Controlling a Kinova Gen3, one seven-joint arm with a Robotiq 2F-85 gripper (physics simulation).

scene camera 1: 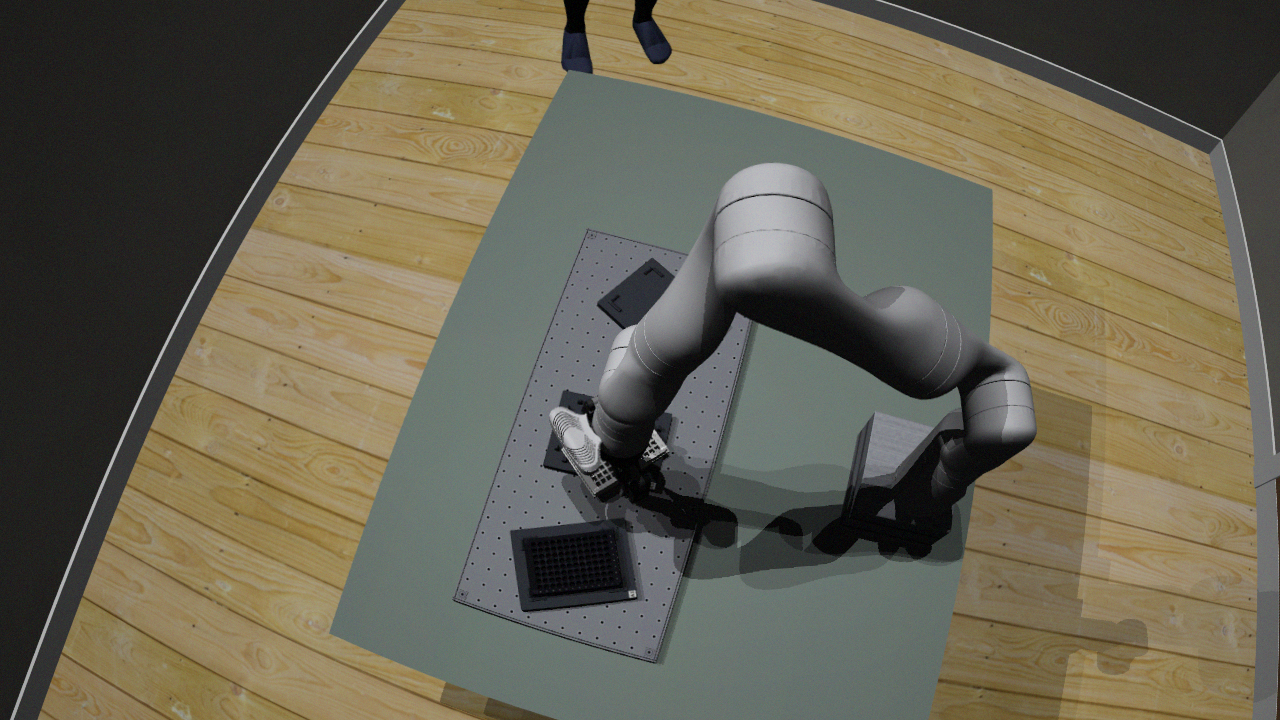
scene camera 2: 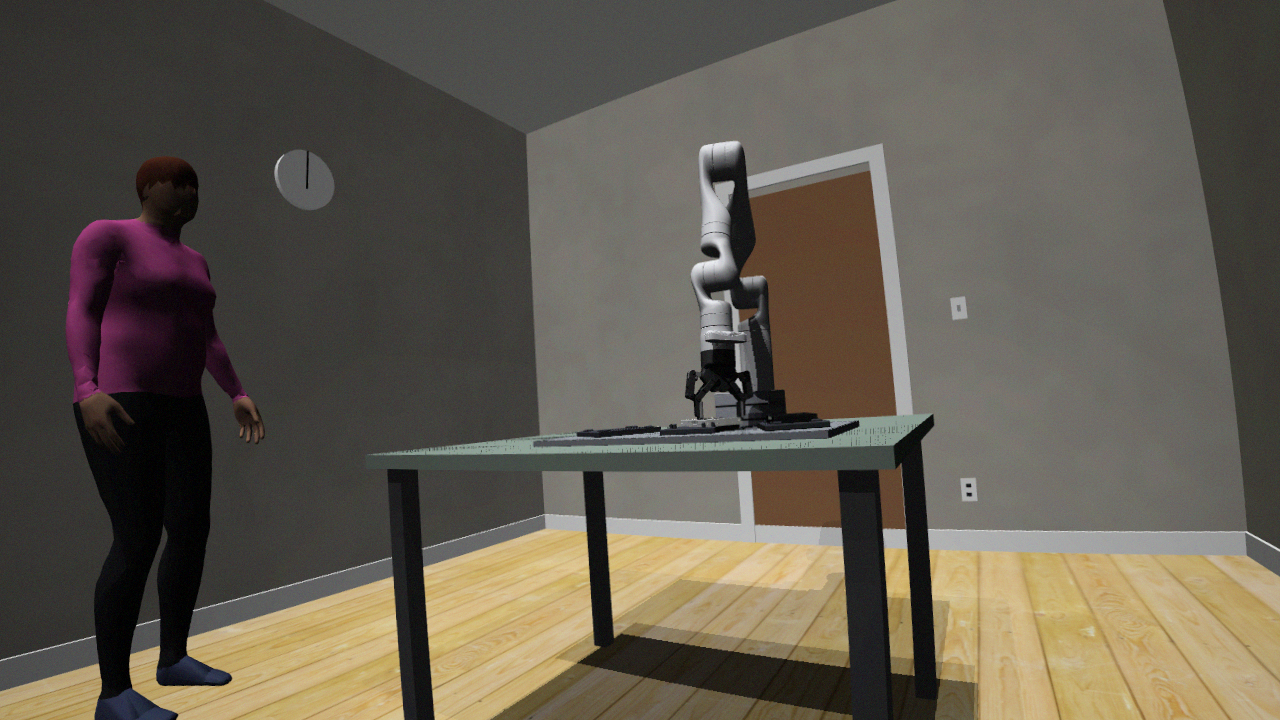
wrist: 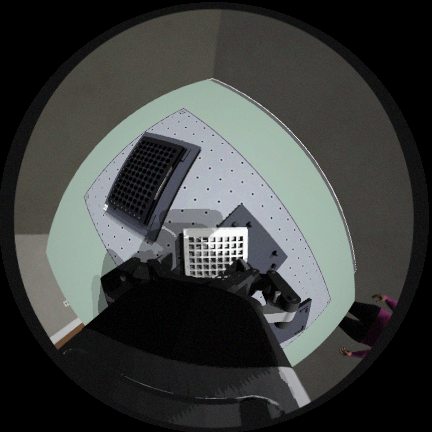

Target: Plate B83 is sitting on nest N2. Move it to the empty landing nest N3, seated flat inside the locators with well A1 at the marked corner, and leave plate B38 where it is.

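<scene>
A white well plate (scene camera 1: 600, 477) (scene camera 2: 707, 421) (wrist: 216, 251), taken as B83, lies turned relative to the dark middle nest (scene camera 1: 555, 453) (wrist: 265, 250) and overhangs its edge. A black well plate (scene camera 1: 572, 564) (wrist: 145, 182), taken as B38, sits in its nest (scene camera 1: 519, 582) (wrist: 187, 165). The empty nest (scene camera 1: 637, 293) (scene camera 2: 617, 430) (wrist: 299, 319) has raised locators; its marked corner is hidden. No labels are readable. My gripper (scene camera 2: 722, 415) (wrist: 203, 263) is open and empty, pointing down, its fingertips low and close to the white plate, one toward each side. The arm covers part of that plate in scene camera 1.
The perforated grey board (scene camera 1: 501, 514) (wrist: 215, 165) carries all three nests on the green table (scene camera 1: 465, 358) (scene camera 2: 501, 458) (wrist: 280, 150). The arm's base block (scene camera 1: 881, 456) stands beside the board. A person (scene camera 2: 147, 304) stands by the table's far end.
</scene>
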